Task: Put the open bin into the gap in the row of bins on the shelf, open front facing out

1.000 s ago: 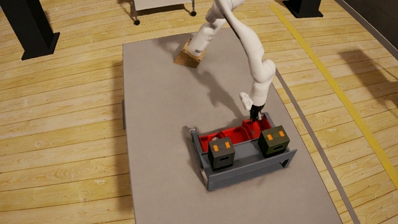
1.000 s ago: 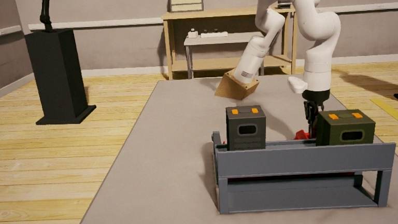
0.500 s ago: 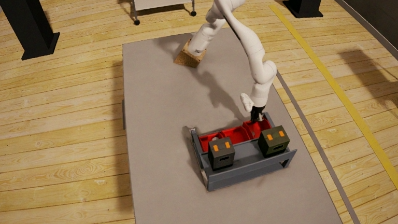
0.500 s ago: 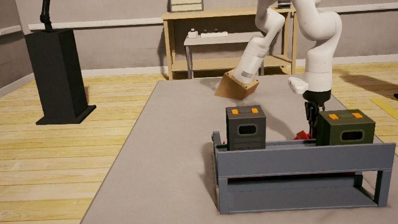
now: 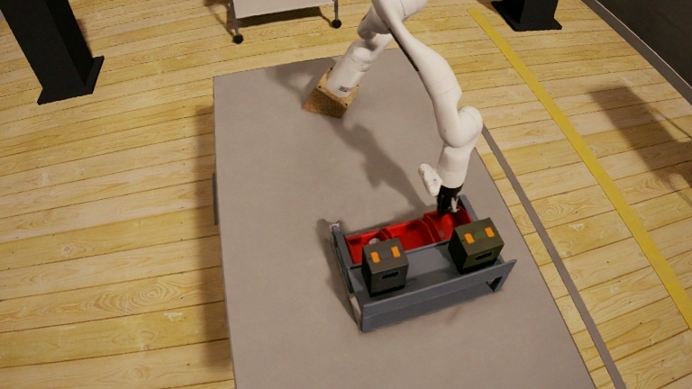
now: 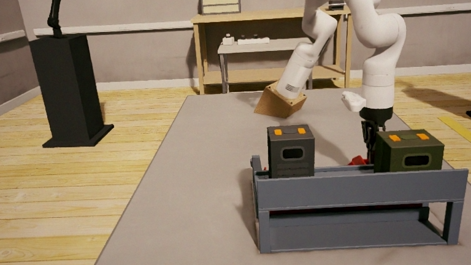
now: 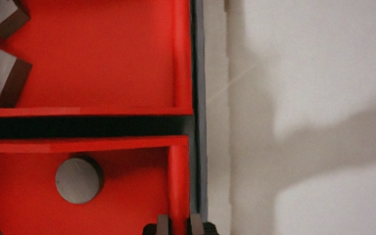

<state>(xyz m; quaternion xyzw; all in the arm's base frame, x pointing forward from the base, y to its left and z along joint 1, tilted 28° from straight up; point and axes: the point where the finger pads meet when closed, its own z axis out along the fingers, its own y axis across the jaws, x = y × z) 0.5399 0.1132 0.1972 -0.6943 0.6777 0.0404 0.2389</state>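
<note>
Right now my hand is 6 cm short of the grey round part, 4 cm above it and 2 cm to the left of it. The rest, counted from my hand: dark grey box 22 cm to the right, 19 cm ahead, 9 cm above; green box 18 cm ahead, 8 cm above, 2 cm to the left; grey shelf 12 cm ahead, 10 cm to the right.
</note>
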